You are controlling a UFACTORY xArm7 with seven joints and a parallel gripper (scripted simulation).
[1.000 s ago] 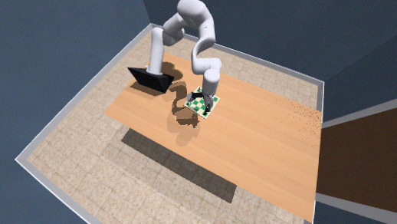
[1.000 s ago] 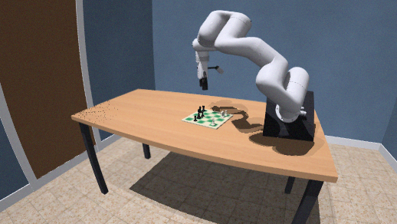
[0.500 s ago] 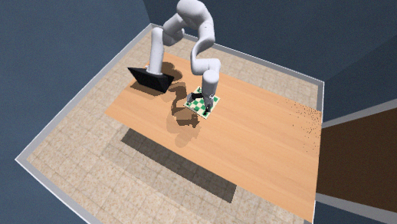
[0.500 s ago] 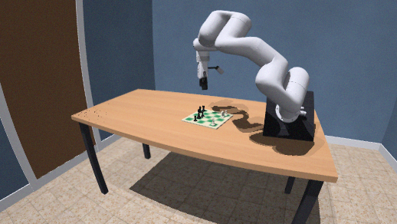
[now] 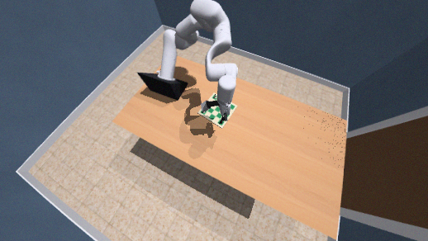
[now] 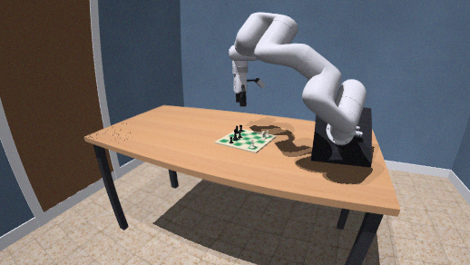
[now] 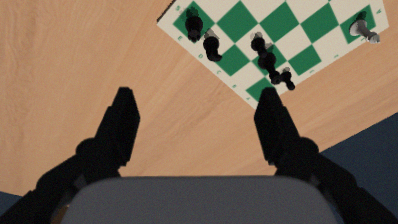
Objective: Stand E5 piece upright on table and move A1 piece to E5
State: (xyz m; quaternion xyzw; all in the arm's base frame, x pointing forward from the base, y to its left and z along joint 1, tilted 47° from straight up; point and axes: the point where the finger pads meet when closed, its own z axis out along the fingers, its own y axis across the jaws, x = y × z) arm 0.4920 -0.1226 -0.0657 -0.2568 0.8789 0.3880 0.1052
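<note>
Now: the black chess piece 10 mm ahead of my hand, 30 mm to the left of it and 140 mm below it. Round my hand: chessboard 60 mm behind, 90 mm to the left, 160 mm below; white chess piece 120 mm behind, 180 mm to the left, 130 mm below; white piece 140 mm behind, 70 mm to the left, 140 mm below.
</note>
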